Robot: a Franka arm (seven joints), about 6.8 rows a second.
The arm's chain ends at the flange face. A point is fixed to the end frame.
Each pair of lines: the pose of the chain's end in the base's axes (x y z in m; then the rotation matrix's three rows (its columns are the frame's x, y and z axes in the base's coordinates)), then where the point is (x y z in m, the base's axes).
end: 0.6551, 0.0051, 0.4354; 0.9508, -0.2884, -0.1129; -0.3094, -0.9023, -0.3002; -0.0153, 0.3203, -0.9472
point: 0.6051 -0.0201 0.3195
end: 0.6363, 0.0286, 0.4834; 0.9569, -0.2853, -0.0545; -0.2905, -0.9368, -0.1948; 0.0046, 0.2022, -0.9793
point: 0.5932 0.0157 0.3628
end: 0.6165, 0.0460, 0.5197; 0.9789, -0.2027, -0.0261; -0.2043, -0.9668, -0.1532; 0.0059, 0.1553, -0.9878
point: 0.5761 0.0349 0.3980
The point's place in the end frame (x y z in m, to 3 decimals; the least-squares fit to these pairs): -0.038 0.000 0.123
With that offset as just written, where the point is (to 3 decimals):
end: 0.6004, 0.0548, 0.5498; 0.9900, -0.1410, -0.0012; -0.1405, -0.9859, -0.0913; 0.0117, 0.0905, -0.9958
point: 0.563 0.049 0.427
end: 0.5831, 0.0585, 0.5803; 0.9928, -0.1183, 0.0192; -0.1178, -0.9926, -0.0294; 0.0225, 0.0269, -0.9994
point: 0.548 0.059 0.457
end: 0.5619, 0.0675, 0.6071; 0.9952, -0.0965, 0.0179; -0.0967, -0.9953, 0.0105; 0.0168, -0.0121, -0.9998
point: 0.526 0.072 0.483
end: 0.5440, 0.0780, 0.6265; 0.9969, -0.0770, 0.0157; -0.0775, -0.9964, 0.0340; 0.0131, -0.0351, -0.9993
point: 0.508 0.085 0.503
